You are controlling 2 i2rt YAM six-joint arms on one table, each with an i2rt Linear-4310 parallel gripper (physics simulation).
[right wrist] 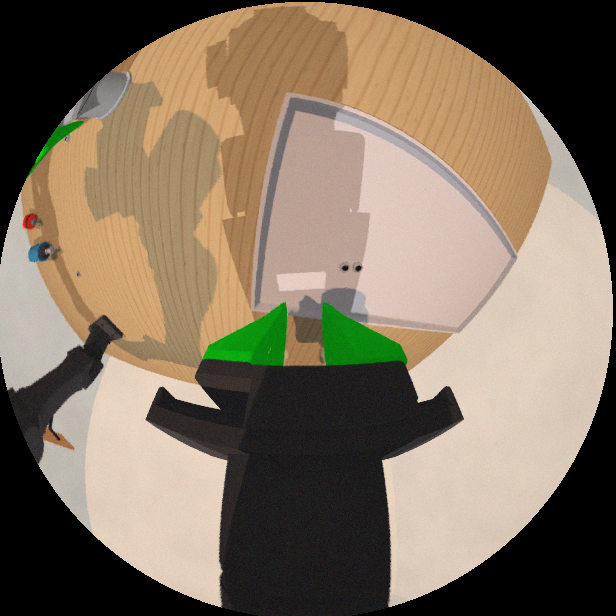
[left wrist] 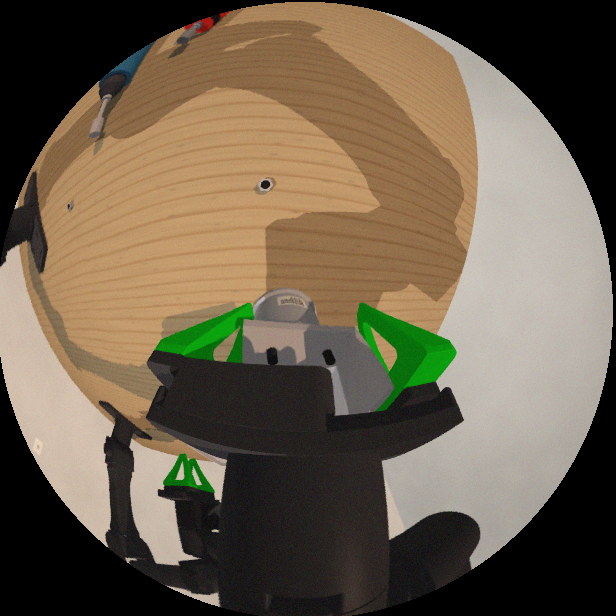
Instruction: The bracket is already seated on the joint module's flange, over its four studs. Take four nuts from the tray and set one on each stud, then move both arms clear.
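In the left wrist view my left gripper (left wrist: 304, 327) is shut on the grey joint module (left wrist: 284, 304). Its green fingers stand wide on either side of the module. The pale grey bracket (left wrist: 298, 350) sits on the module, with two dark studs (left wrist: 298, 356) showing on its face. My right gripper (right wrist: 303, 327) is shut with nothing between its fingers. It hovers at the near edge of the pale tray (right wrist: 373, 224). Two dark nuts (right wrist: 351, 267) lie in the tray just ahead of its fingertips. One loose nut (left wrist: 264, 184) lies on the wooden table.
A blue-handled screwdriver (left wrist: 114, 86) and a red-handled one (left wrist: 201, 25) lie at the far edge of the table. A second small dark nut-like object (left wrist: 69, 205) lies on the wood at the left. The right arm's green fingers (left wrist: 185, 475) show below the table edge.
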